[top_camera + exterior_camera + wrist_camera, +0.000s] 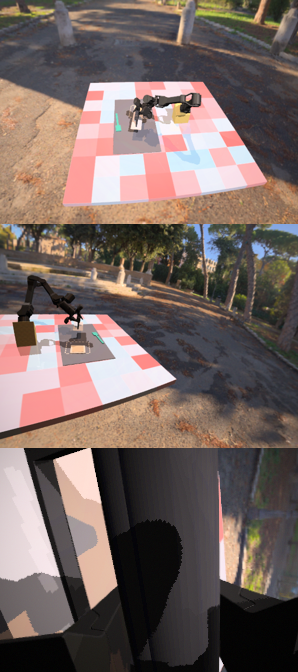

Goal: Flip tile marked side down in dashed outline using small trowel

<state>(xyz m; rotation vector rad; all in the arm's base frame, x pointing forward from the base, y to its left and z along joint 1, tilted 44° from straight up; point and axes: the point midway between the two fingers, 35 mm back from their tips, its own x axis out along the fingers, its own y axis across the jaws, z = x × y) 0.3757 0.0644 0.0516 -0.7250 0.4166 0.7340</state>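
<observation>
Right now my gripper tip is 2 cm past the small trowel and 1 cm above it. Also, from my gripper tip: grey mat (15 cm below, 5 cm to the right); green trowel-shaped tool (14 cm ahead, 13 cm below, 2 cm to the right); tan tile (21 cm to the right, 13 cm below, 4 cm behind).
</observation>
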